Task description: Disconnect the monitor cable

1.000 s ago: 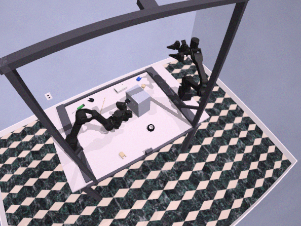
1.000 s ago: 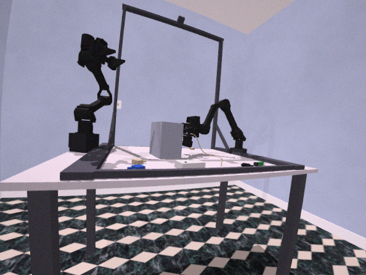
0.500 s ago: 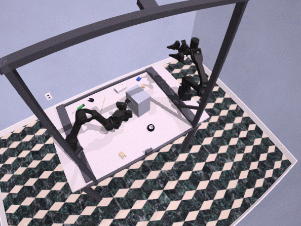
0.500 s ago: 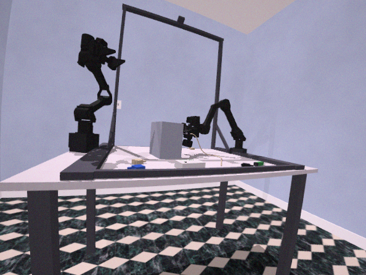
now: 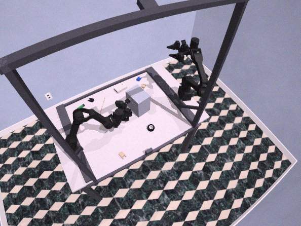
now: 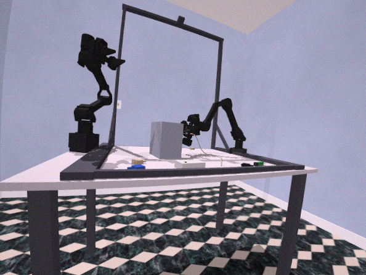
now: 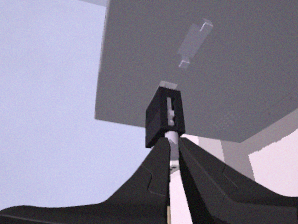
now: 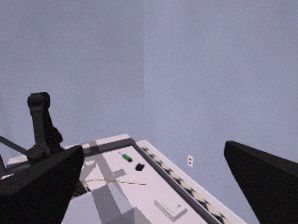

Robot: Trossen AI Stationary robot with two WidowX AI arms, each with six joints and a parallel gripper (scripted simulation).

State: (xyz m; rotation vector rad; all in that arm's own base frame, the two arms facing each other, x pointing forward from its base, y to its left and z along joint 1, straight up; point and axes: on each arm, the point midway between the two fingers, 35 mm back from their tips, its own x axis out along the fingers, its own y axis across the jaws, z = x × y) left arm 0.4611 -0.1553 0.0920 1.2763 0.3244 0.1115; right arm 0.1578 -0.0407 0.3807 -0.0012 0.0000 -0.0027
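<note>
Now: left hand 130 mm to the left of the grey box, 50 mm above it and 30 mm short of it.
</note>
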